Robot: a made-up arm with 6 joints. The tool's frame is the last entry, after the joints.
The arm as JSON. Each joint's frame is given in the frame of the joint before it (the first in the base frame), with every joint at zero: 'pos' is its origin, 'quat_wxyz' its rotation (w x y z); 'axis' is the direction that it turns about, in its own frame. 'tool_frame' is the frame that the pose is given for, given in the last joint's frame.
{
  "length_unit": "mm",
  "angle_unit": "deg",
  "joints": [
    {
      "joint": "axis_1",
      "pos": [
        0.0,
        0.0,
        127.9
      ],
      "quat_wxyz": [
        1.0,
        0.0,
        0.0,
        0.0
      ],
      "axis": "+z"
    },
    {
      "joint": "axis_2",
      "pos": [
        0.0,
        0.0,
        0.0
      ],
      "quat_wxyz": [
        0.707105,
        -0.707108,
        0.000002,
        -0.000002
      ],
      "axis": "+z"
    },
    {
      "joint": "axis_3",
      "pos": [
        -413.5,
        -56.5,
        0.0
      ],
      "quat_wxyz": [
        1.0,
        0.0,
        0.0,
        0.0
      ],
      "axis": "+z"
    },
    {
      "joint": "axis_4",
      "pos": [
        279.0,
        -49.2,
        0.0
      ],
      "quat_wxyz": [
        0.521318,
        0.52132,
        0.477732,
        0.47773
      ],
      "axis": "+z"
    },
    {
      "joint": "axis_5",
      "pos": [
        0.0,
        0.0,
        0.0
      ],
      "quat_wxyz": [
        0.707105,
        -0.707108,
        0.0,
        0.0
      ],
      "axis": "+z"
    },
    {
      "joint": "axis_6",
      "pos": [
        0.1,
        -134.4,
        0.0
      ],
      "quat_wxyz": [
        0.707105,
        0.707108,
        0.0,
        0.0
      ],
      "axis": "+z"
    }
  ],
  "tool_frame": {
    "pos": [
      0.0,
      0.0,
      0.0
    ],
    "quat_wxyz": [
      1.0,
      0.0,
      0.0,
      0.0
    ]
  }
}
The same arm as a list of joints. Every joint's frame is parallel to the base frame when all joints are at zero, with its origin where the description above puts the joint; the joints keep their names.
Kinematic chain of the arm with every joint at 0, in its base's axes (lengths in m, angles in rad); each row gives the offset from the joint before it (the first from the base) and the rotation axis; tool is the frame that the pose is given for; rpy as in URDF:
axis_1: xyz 0 0 0.1279 axis +z
axis_2: xyz 0 0 0 axis +y
axis_3: xyz -0.4135 0 0.0565 axis +y
axis_4: xyz 0.279 0 0.0492 axis 0.9962 0 0.0871
axis_5: xyz 0 0 0 axis +y
axis_6: xyz 0.1339 0 0.0116 axis 0.9962 0 0.0871
tool: xyz 0 0 0 rpy 0 1.4836 -0.0001

